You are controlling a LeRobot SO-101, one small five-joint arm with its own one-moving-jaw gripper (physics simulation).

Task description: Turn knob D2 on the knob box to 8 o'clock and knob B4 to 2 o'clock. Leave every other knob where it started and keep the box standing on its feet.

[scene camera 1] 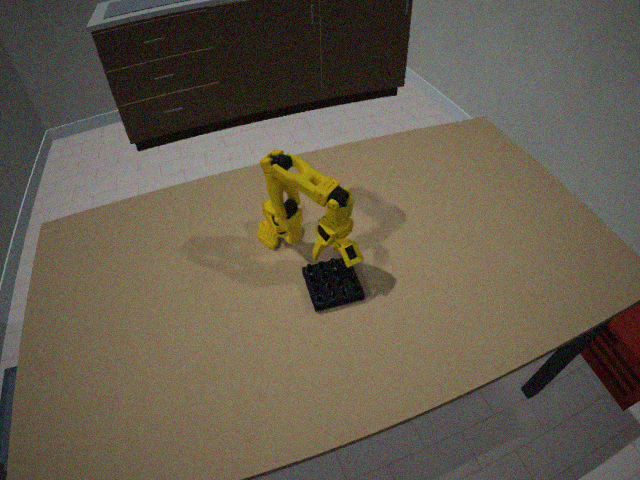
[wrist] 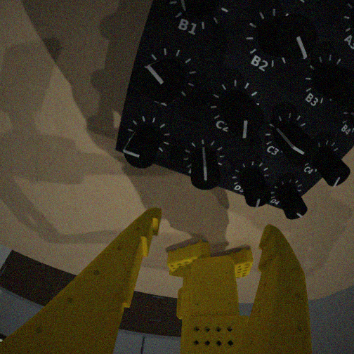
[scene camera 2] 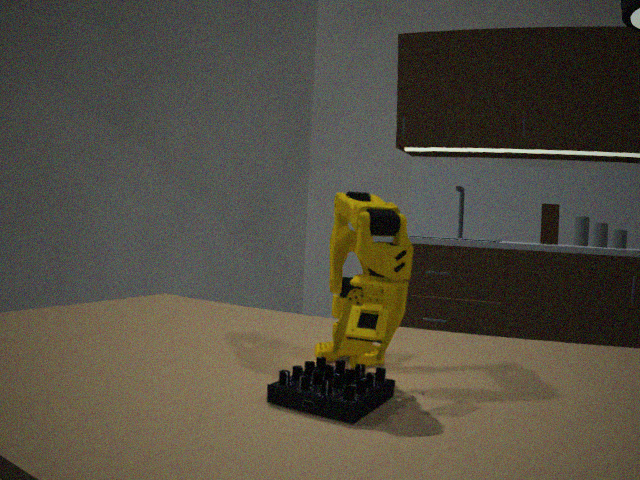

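Pixels of known places: hand, its tool point: (scene camera 1: 334, 249) (scene camera 2: 376, 356); arm's base, origin of its link: (scene camera 1: 282, 239).
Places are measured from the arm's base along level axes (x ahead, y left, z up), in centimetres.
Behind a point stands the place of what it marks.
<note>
The black knob box (scene camera 1: 334, 287) @(z 2.2, x 19.4, y 5.9 cm) (scene camera 2: 312, 404) @(z 1.3, x 22.9, y 6.3 cm) (wrist: 172, 117) stands flat on the table, with several upright black knobs. In the wrist view knob D2 (wrist: 205, 172) is in the near row; its white line runs down the cap and side toward the arm. The B4 label shows at the right edge of the wrist view, but its knob is mostly cut off and its pointer is unreadable. My gripper (scene camera 1: 334, 261) @(z 4.6, x 11.5, y 9.0 cm) (scene camera 2: 360, 361) @(z 4.6, x 11.5, y 9.0 cm) (wrist: 214, 219) is open and empty, above the box's arm-side edge. Its two jaws stand apart in the wrist view, with D2 beyond the gap.
Neighbouring knobs C2 (wrist: 240, 112), D3 (wrist: 252, 187) and D4 (wrist: 294, 202) stand close around D2. The arm's base (scene camera 1: 279, 229) @(z 4.9, x 1.4, y -0.6 cm) stands on the wooden table (scene camera 1: 180, 351) @(z 0.0, x 22.2, y -28.3 cm) (scene camera 2: 155, 392) @(z 0.0, x 28.0, y -11.3 cm) behind the box. Brown cabinets (scene camera 1: 248, 67) (scene camera 2: 516, 93) are beyond the table.
</note>
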